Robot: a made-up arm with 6 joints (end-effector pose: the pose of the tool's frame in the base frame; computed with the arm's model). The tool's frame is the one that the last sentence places. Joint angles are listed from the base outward.
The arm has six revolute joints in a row. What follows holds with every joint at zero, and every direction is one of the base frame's.
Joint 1 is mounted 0.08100 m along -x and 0.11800 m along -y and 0.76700 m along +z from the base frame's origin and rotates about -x.
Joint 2 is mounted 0.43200 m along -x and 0.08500 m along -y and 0.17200 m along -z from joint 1 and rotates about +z.
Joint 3 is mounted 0.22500 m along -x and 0.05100 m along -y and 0.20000 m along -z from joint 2 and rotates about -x.
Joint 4 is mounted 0.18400 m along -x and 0.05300 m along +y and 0.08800 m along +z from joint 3 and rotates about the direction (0.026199, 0.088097, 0.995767).
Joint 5 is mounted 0.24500 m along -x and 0.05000 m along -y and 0.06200 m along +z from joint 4 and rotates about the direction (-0.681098, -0.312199, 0.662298).
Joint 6 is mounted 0.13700 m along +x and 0.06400 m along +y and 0.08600 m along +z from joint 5 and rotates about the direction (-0.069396, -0.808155, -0.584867).
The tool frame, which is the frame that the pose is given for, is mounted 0.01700 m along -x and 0.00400 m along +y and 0.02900 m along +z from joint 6; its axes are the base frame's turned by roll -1.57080, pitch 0.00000 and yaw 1.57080 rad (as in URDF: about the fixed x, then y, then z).
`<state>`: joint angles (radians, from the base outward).
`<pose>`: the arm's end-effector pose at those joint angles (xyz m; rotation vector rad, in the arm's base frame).
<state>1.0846 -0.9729 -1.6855 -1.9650 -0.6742 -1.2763</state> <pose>-1.0205 -0.2368 0.5215 -0.0813 -1.4939 -1.2523</pose>
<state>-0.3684 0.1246 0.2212 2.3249 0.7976 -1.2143</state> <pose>-0.8517 -0.3373 0.5784 -0.3144 0.4494 -1.1003</pose>
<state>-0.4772 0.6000 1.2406 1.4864 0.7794 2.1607</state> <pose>-1.0094 -0.3081 0.4603 -0.1038 3.0672 -0.3455</pose>
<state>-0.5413 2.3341 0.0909 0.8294 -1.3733 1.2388</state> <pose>-0.1357 -0.2171 0.4812 -0.1769 -2.5230 1.4174</pose>
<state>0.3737 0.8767 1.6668 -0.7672 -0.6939 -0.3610</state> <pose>-1.0027 -0.6503 0.5026 2.2687 1.4236 -1.4297</pose>
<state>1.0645 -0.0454 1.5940 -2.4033 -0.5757 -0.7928</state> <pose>-0.9180 -0.5729 0.3994 2.0909 1.1962 -0.0172</pose>
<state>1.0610 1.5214 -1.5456 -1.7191 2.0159 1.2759</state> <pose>-0.4732 -0.3185 1.1040 -0.8597 -1.4837 2.4773</pose>
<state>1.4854 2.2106 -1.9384 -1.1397 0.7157 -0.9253</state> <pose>0.0048 -0.3256 0.9345 1.0400 1.2399 1.2530</pose>
